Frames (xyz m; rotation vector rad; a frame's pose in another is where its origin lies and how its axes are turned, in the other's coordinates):
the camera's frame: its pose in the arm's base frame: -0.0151 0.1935 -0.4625 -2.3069 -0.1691 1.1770
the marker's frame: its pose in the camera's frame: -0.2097 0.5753 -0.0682 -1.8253 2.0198 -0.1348
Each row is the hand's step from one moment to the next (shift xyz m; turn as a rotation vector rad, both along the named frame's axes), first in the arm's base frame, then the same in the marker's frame.
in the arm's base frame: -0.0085 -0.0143 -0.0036 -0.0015 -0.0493 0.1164
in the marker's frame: -0.0148 0.0082 -0.0020 0.0408 0.1166 0.0271
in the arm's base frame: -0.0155 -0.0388 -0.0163 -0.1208 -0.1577 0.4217
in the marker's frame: -0.0423 0.0149 0.0010 0.1308 0.4472 -0.0153
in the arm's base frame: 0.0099 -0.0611 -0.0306 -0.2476 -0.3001 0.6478
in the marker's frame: -0.0604 0.0088 0.0323 0.1430 0.7399 -0.0557
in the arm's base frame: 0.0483 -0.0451 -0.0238 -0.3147 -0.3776 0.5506
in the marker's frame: -0.0341 -0.0075 0.0609 0.0064 0.7324 -0.0910
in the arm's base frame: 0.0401 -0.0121 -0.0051 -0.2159 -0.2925 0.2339
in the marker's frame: -0.0009 -0.0097 0.0411 -0.1131 0.4131 -0.0583
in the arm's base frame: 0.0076 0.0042 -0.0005 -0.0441 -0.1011 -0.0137
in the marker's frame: 0.0047 -0.0052 0.0051 -0.0924 0.0617 0.0011
